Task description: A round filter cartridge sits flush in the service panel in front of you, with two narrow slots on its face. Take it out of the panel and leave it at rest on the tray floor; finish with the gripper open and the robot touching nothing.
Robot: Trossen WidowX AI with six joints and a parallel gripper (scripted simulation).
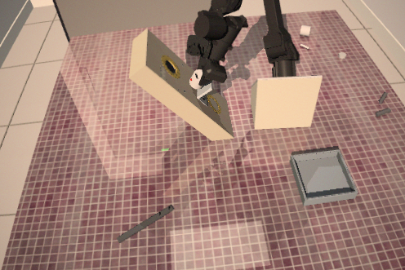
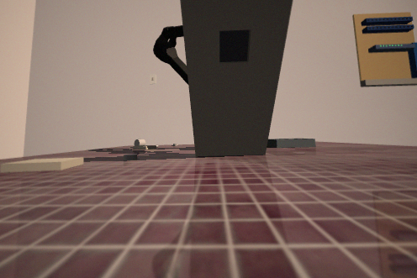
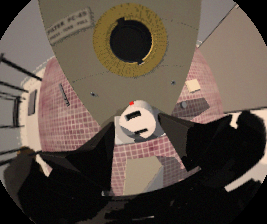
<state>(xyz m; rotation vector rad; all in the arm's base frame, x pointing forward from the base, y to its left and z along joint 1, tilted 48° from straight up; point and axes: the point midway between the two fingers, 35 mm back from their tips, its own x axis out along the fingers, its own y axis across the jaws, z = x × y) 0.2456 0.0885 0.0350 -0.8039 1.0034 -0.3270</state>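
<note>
Now: the round filter cartridge right at my gripper tip. Round my gripper tip: beige service panel (50 mm ahead, 30 mm below); grey tray (350 mm behind, 240 mm to the left, 190 mm below).
</note>
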